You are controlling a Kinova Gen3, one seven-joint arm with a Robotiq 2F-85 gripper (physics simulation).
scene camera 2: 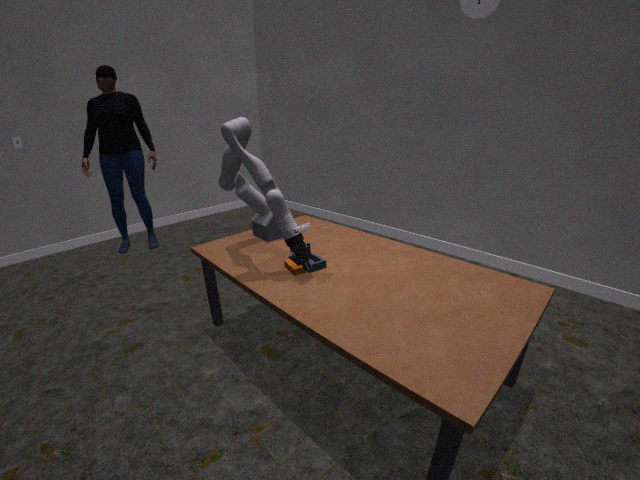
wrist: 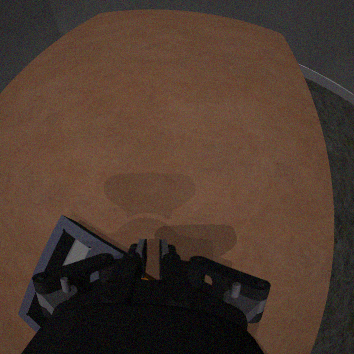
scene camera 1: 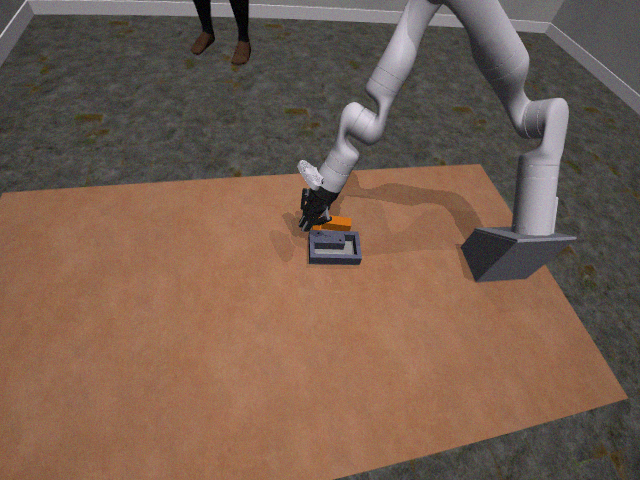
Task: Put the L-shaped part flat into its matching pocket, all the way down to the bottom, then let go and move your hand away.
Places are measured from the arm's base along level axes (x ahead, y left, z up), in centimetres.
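Pixels of known places: gripper, fingertip midpoint: [scene camera 2: 309, 269] [wrist: 152, 248] [scene camera 1: 302, 228]; arm's base, link origin: [scene camera 2: 265, 209] [scene camera 1: 530, 232].
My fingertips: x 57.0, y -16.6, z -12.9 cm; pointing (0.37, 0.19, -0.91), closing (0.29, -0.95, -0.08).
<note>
For each thing: its top centre in the pictures, then the offset to it from my fingertips. "spot": a spot on its surface instead. Level surfaces: height alone.
- orange L-shaped part, top centre: [wrist: 132, 332] [scene camera 1: 332, 223] [scene camera 2: 295, 263] dz +0.4, dx -8.7, dy -0.6 cm
- grey-blue tray, top centre: [wrist: 63, 294] [scene camera 1: 335, 243] [scene camera 2: 309, 257] dz +1.0, dx -7.8, dy +6.7 cm
- pale-floored L-shaped pocket, surface spot: [scene camera 1: 330, 251] spot: dz -2.1, dx -6.9, dy +7.1 cm
- brown table, surface height: dz -2.6 cm
The orange L-shaped part [scene camera 1: 338, 223] [scene camera 2: 294, 266] [wrist: 145, 278] lies on the table directly behind the tray in the first scene view, outside its pocket; a sliver shows in the wrist view. The grey-blue tray [scene camera 1: 334, 260] [scene camera 2: 317, 265] [wrist: 46, 265] has a pale-floored L-shaped pocket [scene camera 1: 330, 251] around a raised block. My gripper [scene camera 1: 306, 226] [scene camera 2: 308, 269] [wrist: 152, 248] is low at the left end of the part, by the tray's back left corner. Its fingers are nearly together, with brown table showing through the narrow gap. They partly hide the part's near leg.
The tray stands close beside the fingers on the brown table [scene camera 1: 258, 335] [scene camera 2: 413, 310] [wrist: 175, 100]. The arm's grey base [scene camera 1: 509, 258] [scene camera 2: 265, 230] stands at the table's right side in the first scene view. A person [scene camera 2: 118, 124] stands beyond the table.
</note>
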